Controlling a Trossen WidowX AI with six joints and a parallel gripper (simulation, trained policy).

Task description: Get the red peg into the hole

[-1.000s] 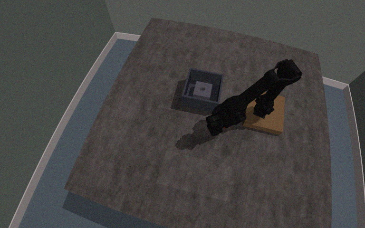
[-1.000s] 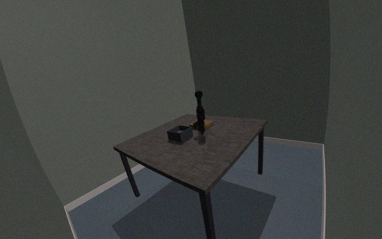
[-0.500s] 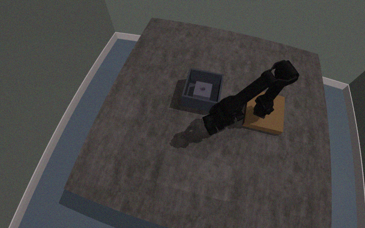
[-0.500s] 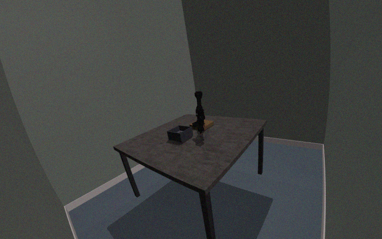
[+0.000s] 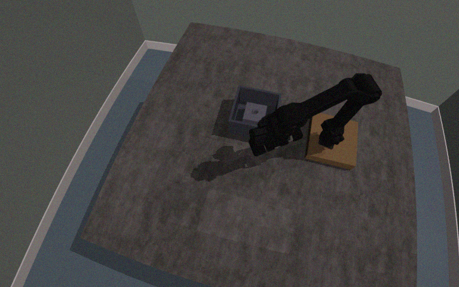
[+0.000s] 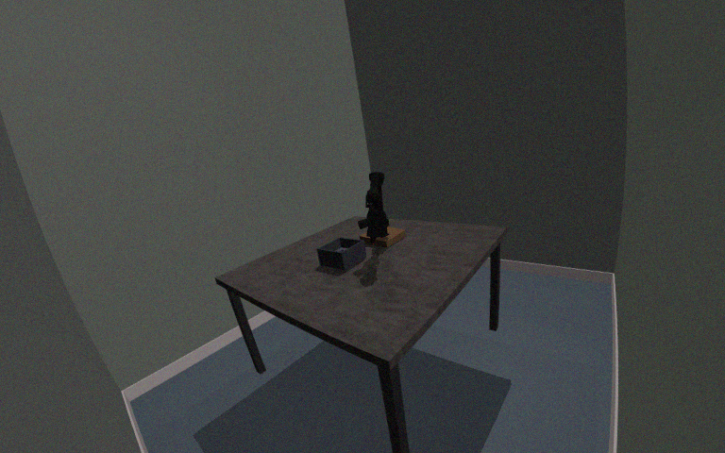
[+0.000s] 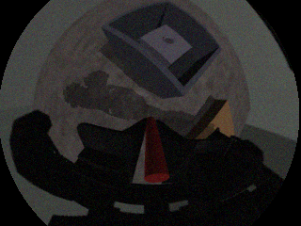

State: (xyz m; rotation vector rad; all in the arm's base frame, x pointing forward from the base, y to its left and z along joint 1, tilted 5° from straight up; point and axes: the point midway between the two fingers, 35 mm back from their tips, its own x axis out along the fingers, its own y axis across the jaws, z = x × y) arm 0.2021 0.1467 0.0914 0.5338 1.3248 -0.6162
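Right now the pale plate is 130 mm to the right of my gripper tip, 120 mm ahead of it and 40 mm below it. From my gripper tip the other things lie so: red peg: 30 mm above, 10 mm to the left; then dark box: 130 mm to the right, 120 mm ahead, 60 mm below.
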